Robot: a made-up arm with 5 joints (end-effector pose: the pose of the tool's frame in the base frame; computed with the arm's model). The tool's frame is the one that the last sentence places. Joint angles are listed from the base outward.
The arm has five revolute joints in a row. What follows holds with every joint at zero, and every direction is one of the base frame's.
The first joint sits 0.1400 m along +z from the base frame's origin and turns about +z.
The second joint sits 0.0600 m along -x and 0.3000 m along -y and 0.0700 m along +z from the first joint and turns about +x.
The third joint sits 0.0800 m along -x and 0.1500 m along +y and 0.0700 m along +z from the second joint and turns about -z.
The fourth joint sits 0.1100 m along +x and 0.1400 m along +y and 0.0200 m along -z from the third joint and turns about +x.
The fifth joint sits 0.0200 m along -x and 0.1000 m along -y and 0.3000 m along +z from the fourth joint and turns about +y.
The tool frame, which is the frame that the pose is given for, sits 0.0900 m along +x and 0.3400 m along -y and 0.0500 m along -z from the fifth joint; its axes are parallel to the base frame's.
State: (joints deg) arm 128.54 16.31 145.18 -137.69 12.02
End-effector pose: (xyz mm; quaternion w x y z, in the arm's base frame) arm 567.1 550.8 249.2 0.2379 -0.9496 0.1946 -0.0610
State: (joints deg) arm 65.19 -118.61 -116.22 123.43 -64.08
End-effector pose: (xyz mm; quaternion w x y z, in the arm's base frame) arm 677.8 -634.2 219.7 0.9083 -0.3611 0.1688 0.1266
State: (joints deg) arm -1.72 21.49 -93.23 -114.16 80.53
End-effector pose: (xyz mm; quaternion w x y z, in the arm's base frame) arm -655.4 -250.8 617.6 0.7951 -0.5595 -0.1986 -0.1238
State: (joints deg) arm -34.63 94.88 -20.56 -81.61 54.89
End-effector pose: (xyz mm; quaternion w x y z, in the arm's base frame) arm -598.7 -619.1 604.1 0.9236 0.1809 0.2496 -0.2280
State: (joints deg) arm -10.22 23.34 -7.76 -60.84 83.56
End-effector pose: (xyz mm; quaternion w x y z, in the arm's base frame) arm -150.9 -249.7 803.6 0.7161 -0.2185 0.6176 -0.2410
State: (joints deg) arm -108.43 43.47 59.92 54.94 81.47
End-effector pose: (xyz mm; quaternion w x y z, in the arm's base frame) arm -71.6 397.8 44.5 0.3116 0.7492 -0.4723 -0.3443
